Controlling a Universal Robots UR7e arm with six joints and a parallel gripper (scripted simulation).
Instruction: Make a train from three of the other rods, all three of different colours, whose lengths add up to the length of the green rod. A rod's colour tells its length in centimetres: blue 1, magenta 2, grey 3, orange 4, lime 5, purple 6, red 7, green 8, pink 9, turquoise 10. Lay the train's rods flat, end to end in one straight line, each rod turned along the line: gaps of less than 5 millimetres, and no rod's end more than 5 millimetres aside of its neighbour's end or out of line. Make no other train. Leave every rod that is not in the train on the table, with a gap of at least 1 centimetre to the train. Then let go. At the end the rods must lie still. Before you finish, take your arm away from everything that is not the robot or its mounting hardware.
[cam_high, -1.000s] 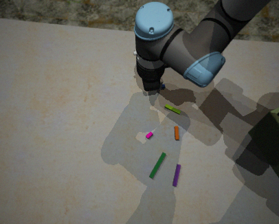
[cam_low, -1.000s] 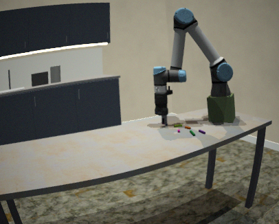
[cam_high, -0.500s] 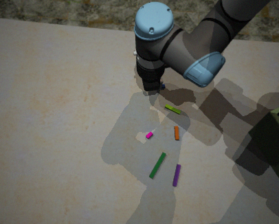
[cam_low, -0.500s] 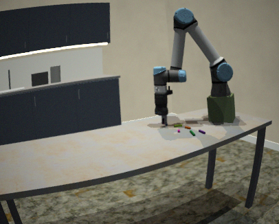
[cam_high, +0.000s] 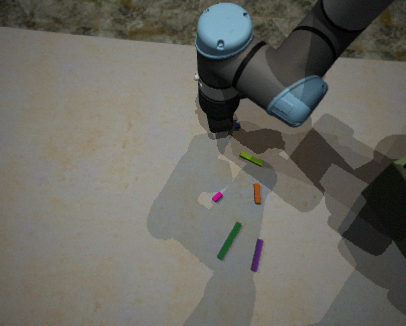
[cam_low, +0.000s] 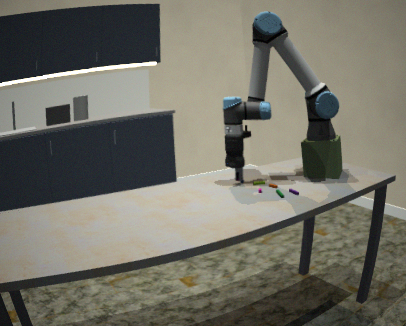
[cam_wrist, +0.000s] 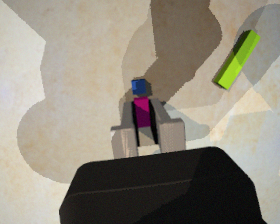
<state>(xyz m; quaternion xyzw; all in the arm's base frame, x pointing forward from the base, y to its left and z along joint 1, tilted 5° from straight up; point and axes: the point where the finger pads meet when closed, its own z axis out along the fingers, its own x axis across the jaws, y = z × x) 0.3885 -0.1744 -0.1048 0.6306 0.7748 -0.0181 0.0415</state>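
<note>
The blue rod lies 3 cm below my hand and 2 cm behind it. From my hand the other things lie so: orange rod (15 cm to the left, 6 cm behind, 3 cm below); green rod (24 cm to the left, 3 cm below); lime rod (7 cm to the left, 5 cm behind, 3 cm below).
</note>
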